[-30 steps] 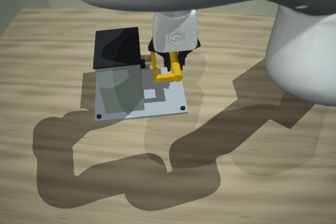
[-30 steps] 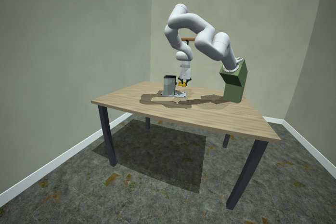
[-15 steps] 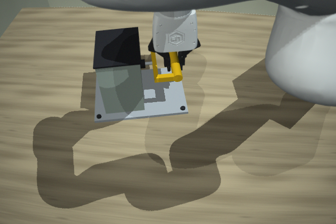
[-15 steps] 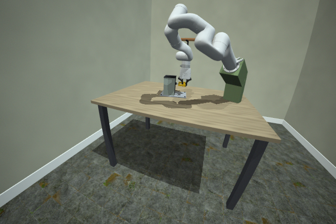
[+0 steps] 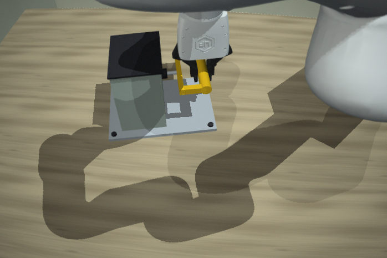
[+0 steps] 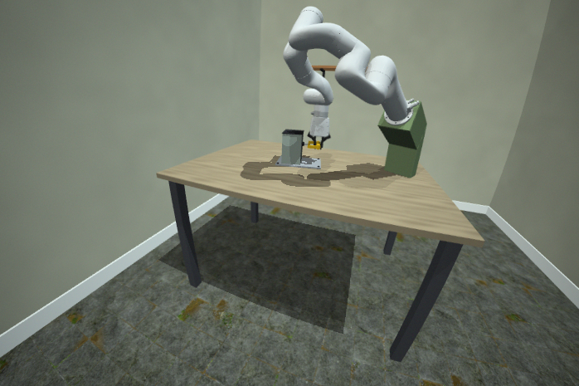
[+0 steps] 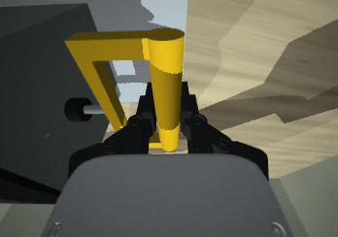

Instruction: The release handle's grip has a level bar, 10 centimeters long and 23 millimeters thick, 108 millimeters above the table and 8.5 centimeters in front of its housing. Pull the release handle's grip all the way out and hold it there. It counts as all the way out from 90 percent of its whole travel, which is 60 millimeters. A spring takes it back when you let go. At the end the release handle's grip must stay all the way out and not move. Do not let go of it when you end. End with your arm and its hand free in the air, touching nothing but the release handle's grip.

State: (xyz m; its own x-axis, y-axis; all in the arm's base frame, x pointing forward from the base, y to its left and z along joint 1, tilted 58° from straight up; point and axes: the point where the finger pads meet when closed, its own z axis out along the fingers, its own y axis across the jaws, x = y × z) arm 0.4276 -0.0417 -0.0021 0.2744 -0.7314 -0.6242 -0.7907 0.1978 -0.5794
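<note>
The grey base plate is 10 cm below my hand, 9 cm ahead of it and 3 cm to the left of it.
</note>
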